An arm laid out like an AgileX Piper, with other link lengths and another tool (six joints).
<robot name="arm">
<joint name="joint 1" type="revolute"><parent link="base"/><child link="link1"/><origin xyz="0 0 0.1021"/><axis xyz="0 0 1"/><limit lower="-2.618" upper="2.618"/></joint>
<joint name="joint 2" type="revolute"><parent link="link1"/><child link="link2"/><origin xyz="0 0 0" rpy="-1.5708 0 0"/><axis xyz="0 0 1"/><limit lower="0" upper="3.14"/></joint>
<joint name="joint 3" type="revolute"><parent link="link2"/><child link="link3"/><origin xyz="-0.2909 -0.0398 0"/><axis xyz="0 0 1"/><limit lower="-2.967" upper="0"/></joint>
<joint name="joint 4" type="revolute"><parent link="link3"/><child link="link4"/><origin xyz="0.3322 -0.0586 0" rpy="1.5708 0 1.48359"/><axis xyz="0 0 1"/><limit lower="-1.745" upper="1.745"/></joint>
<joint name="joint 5" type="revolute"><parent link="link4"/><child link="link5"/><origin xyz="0 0 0" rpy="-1.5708 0 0"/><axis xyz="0 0 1"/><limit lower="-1.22" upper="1.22"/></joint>
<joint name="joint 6" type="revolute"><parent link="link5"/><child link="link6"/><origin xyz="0 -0.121 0" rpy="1.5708 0 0"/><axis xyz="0 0 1"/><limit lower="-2.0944" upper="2.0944"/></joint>
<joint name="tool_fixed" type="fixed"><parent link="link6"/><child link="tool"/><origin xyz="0.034 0.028 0.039" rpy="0 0.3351 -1.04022"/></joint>
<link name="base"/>
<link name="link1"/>
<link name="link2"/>
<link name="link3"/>
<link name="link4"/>
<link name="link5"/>
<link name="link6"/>
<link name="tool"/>
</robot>
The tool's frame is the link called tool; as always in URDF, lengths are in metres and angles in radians.
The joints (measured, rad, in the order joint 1, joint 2, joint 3, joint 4, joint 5, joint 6), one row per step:
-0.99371, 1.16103, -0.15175, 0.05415, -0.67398, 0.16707
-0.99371, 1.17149, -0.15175, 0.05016, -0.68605, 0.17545
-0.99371, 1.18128, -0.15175, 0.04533, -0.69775, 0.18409
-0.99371, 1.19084, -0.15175, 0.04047, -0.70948, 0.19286
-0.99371, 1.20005, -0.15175, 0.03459, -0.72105, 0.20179
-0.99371, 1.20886, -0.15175, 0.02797, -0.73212, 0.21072
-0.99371, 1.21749, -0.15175, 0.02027, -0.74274, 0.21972
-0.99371, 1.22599, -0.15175, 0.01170, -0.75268, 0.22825
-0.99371, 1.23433, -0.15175, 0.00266, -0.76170, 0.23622
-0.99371, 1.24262, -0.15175, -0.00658, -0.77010, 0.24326
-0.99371, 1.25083, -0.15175, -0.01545, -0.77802, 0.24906
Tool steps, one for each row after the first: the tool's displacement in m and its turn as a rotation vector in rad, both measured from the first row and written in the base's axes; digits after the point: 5 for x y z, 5 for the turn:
0.00062, -0.00011, -0.00111, 0.00128, -0.00540, 0.00076
0.00130, -0.00015, -0.00208, 0.00224, -0.01082, 0.00222
0.00199, -0.00016, -0.00297, 0.00310, -0.01654, 0.00375
0.00275, -0.00008, -0.00380, 0.00364, -0.02207, 0.00618
0.00355, 0.00010, -0.00460, 0.00414, -0.02727, 0.00931
0.00441, 0.00040, -0.00542, 0.00468, -0.03195, 0.01343
0.00529, 0.00082, -0.00634, 0.00531, -0.03564, 0.01848
0.00617, 0.00135, -0.00738, 0.00628, -0.03832, 0.02415
0.00702, 0.00194, -0.00854, 0.00732, -0.03994, 0.03029
0.00780, 0.00255, -0.00978, 0.00825, -0.04057, 0.03648

